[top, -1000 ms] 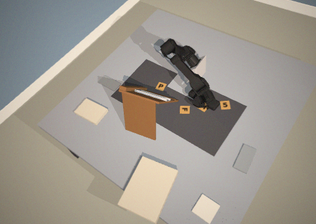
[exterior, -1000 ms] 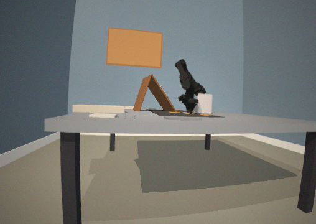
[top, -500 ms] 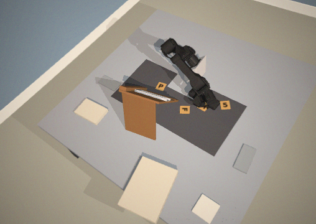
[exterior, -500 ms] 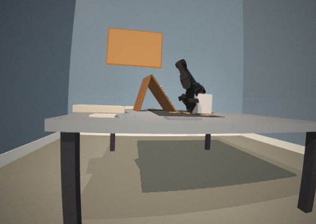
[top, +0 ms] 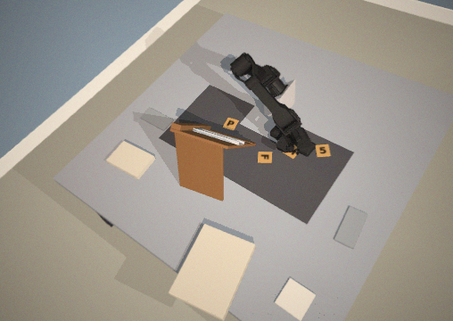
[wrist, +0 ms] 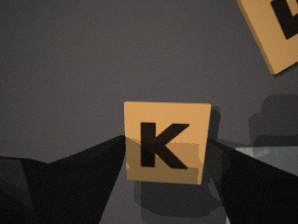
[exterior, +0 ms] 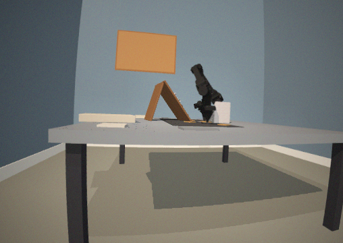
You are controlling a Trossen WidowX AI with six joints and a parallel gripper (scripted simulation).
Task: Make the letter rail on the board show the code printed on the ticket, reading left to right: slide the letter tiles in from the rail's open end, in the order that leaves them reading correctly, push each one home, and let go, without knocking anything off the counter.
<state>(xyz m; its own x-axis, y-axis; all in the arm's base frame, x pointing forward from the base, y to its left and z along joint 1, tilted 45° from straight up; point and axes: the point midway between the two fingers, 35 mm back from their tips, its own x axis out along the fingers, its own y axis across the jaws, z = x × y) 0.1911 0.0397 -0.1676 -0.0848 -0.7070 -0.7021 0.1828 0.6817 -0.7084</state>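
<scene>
Right now my gripper tip is 90 mm to the left of the f tile, 70 mm short of it and 10 mm above it. Round my gripper tip: white ticket (220 mm to the right, 90 mm ahead, 70 mm above); then k tile (right at my gripper tip); then dark mat (170 mm to the right, 10 mm below).
</scene>
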